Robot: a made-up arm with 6 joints. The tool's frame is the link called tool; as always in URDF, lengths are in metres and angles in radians. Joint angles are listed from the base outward. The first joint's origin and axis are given. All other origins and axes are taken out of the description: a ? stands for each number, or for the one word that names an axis. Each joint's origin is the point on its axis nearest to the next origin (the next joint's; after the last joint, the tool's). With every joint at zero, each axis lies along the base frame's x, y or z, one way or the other. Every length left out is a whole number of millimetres.
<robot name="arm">
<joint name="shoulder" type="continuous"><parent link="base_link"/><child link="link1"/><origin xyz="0 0 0.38" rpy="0 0 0"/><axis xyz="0 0 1"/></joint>
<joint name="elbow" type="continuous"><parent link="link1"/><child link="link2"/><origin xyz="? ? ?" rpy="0 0 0"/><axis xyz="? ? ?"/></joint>
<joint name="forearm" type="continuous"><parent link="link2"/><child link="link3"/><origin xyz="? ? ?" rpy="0 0 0"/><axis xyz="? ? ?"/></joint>
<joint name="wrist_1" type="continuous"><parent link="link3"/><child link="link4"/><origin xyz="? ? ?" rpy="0 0 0"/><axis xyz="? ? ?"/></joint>
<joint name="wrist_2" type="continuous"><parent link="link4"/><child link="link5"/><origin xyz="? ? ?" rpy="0 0 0"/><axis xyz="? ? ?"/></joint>
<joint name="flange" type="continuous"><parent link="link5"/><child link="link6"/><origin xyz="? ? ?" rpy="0 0 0"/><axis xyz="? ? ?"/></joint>
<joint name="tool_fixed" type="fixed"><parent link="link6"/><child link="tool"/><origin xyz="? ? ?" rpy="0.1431 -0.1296 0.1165"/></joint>
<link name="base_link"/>
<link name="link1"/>
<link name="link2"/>
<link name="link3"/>
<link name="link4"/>
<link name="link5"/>
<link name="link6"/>
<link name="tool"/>
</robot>
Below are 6 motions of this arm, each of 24 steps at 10 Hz.
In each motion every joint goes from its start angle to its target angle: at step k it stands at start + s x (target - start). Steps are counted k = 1, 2, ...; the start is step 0. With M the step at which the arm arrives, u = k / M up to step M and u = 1 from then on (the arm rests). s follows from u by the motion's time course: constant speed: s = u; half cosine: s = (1 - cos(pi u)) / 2; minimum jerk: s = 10 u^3 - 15 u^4 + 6 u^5.
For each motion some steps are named. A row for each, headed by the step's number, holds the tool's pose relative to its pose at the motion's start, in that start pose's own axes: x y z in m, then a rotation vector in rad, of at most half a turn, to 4 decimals.
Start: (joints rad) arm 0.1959 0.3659 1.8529 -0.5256 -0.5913 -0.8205
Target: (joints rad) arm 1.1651 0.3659 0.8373 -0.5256 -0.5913 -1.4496
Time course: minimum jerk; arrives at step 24
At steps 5, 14, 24:
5: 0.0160 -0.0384 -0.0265 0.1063 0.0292 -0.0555
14: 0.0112 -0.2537 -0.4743 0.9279 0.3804 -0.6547
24: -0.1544 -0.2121 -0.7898 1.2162 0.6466 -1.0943

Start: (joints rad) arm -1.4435 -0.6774 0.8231 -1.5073 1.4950 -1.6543
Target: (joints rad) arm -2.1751 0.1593 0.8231 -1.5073 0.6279 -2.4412
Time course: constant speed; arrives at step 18
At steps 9, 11, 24:
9: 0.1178 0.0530 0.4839 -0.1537 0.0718 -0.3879
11: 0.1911 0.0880 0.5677 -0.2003 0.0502 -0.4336
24: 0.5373 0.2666 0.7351 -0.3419 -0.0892 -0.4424

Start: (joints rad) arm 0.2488 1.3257 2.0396 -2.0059 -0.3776 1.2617
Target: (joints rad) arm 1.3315 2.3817 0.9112 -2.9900 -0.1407 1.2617
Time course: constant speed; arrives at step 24
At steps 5, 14, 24:
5: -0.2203 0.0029 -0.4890 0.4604 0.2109 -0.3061
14: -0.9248 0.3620 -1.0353 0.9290 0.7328 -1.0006
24: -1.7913 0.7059 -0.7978 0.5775 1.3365 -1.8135

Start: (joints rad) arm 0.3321 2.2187 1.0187 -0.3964 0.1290 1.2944
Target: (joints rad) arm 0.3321 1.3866 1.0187 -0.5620 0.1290 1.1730
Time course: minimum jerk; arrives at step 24
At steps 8, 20, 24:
8: -0.0458 -0.1405 0.1615 0.0379 -0.1342 -0.1229
20: -0.4844 -0.5290 0.6694 0.1659 -0.6725 -0.4976
24: -0.5139 -0.5411 0.6883 0.1711 -0.6998 -0.5124

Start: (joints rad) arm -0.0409 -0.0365 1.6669 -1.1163 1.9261 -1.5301
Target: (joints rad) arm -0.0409 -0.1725 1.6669 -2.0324 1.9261 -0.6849
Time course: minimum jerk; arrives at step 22
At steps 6, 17, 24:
6: 0.0014 -0.0085 -0.0167 -0.1467 -0.0970 0.0289
17: 0.0006 -0.0489 -0.1267 -1.0245 -0.7017 -0.1257
24: -0.0004 -0.0517 -0.1396 -1.1077 -0.7596 -0.1755

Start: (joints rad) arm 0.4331 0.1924 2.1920 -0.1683 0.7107 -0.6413
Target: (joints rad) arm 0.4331 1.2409 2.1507 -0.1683 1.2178 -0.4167
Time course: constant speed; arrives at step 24
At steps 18, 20, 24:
18: -0.9968 -0.0809 0.0905 -0.2686 0.3065 -0.3112
20: -1.1000 -0.0507 0.1305 -0.2978 0.3463 -0.3410
24: -1.2916 0.0317 0.2259 -0.3552 0.4292 -0.3977

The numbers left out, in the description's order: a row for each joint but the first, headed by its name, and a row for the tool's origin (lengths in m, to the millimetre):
elbow: xyz 0.02 0.05 0, axis 0 1 0
forearm: xyz -0.01 0 0.63, axis 0 -1 0
wrist_1: xyz 0.69 0 -0.01, axis -1 0 0
wrist_2: xyz 0 -0.07 0.01, axis 0 -1 0
flange: xyz 0.02 0 0, axis -1 0 0
tool: xyz 0 0 -0.03

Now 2 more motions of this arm.
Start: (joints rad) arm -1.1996 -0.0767 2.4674 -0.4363 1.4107 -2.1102
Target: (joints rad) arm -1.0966 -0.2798 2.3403 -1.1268 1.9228 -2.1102
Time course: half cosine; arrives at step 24
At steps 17, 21, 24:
17: 0.0998 -0.0439 0.0296 0.0239 -0.1513 0.7657
21: 0.1206 -0.0526 0.0332 0.0045 -0.1812 0.9147
24: 0.1257 -0.0547 0.0339 -0.0014 -0.1885 0.9505

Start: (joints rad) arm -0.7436 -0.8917 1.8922 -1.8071 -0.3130 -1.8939
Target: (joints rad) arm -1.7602 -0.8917 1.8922 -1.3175 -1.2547 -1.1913
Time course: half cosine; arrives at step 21
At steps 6, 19, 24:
6: 0.0303 -0.1622 0.1428 -0.3223 -0.1871 -0.2550
19: -0.2506 -0.6378 0.8186 -1.3847 -0.7273 -1.6803
24: -0.2664 -0.6445 0.8361 -1.4030 -0.7376 -1.7288

